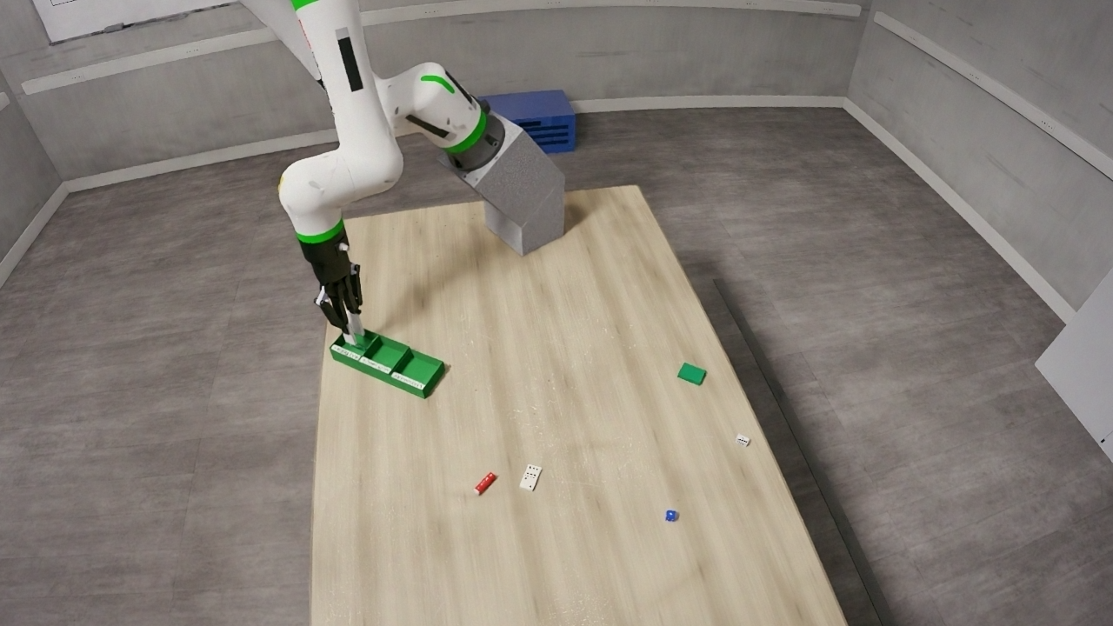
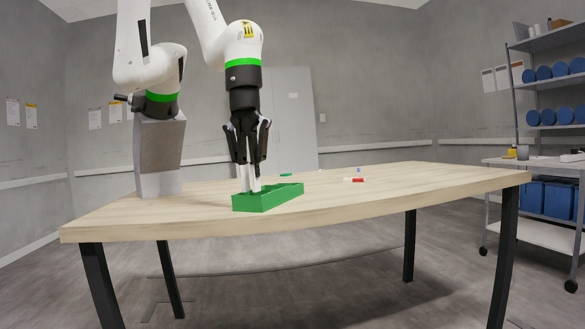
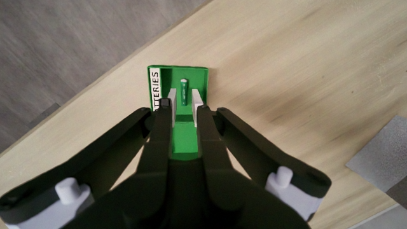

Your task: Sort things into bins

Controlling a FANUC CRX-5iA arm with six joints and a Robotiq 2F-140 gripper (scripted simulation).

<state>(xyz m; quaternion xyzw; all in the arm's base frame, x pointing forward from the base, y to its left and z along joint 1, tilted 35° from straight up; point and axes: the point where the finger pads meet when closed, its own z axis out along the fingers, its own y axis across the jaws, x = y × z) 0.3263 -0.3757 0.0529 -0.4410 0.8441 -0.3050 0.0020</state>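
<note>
The red stick-like piece is 40 cm ahead of my hand, 21 cm to the left of it and 7 cm below it. From my hand the other things lie so: white domino 40 cm ahead, 30 cm to the left, 7 cm below; green battery 6 cm below; green three-compartment bin 6 cm ahead, 6 cm to the left, 6 cm below.
</note>
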